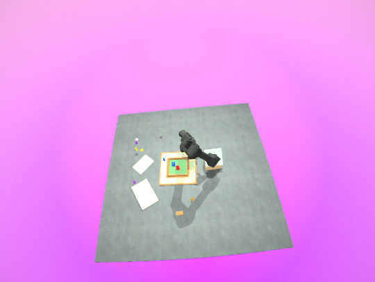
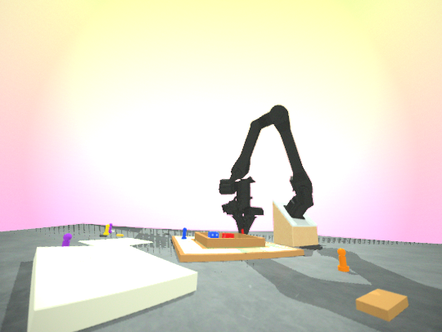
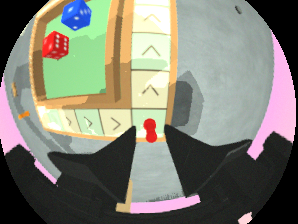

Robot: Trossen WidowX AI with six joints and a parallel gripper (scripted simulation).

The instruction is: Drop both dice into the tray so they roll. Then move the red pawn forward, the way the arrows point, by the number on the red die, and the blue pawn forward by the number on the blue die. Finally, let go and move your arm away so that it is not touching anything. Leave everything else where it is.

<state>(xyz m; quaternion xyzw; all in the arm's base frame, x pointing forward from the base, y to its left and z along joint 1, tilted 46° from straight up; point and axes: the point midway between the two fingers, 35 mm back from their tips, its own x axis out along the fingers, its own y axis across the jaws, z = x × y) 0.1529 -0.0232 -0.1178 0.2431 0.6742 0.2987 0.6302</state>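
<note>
My gripper tip is now 1 cm below the red pawn. Round my gripper tip: orange pawn: 38 cm to the left, 1 cm below, 1 cm ahead; then blue pawn: 22 cm ahead, 4 cm to the left.
</note>
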